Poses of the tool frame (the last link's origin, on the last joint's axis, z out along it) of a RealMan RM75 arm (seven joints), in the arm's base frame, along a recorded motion.
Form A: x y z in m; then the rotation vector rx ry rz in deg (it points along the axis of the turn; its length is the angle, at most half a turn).
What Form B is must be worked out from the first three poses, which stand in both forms.
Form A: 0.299, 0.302, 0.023, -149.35, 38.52, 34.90
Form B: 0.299, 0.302, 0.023, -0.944, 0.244, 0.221, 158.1
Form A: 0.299, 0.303, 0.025, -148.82, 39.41, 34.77
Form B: 0.299, 0.303, 0.025, -0.943, 0.250, 0.220, 157.8
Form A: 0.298, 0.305, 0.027, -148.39, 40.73, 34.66
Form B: 0.298, 0.305, 0.027, -0.941, 0.258, 0.220, 157.7
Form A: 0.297, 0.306, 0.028, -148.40, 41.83, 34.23
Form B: 0.297, 0.306, 0.028, -0.940, 0.265, 0.217, 157.9
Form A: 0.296, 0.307, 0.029, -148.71, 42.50, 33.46
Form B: 0.296, 0.307, 0.029, -0.940, 0.269, 0.211, 158.2
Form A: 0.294, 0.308, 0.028, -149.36, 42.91, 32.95
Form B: 0.294, 0.308, 0.028, -0.940, 0.270, 0.207, 158.9
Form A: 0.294, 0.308, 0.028, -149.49, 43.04, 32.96
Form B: 0.294, 0.308, 0.028, -0.940, 0.271, 0.207, 159.0
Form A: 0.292, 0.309, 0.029, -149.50, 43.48, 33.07
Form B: 0.292, 0.309, 0.029, -0.939, 0.273, 0.208, 159.2
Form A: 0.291, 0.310, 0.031, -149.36, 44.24, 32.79
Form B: 0.291, 0.310, 0.031, -0.938, 0.278, 0.206, 159.2
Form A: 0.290, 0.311, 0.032, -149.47, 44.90, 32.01
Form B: 0.290, 0.311, 0.032, -0.938, 0.282, 0.201, 159.3
